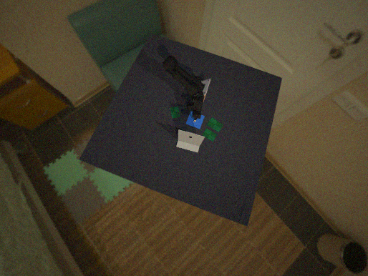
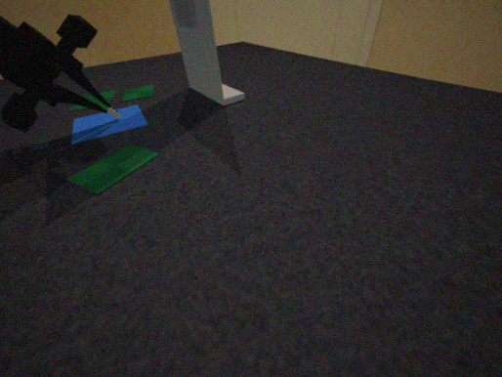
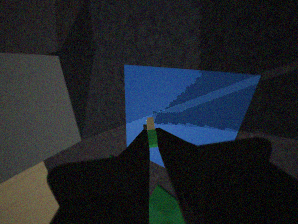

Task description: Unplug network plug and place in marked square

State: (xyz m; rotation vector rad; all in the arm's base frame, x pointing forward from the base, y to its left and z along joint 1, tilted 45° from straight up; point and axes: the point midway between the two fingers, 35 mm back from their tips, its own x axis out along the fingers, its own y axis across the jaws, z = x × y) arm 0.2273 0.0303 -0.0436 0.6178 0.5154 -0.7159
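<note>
Right now the blue marked square is 1 cm behind my gripper tip and 2 cm below it. Also, from my gripper tip: white upright panel 20 cm ahead, 3 cm to the left, 9 cm above.
</note>
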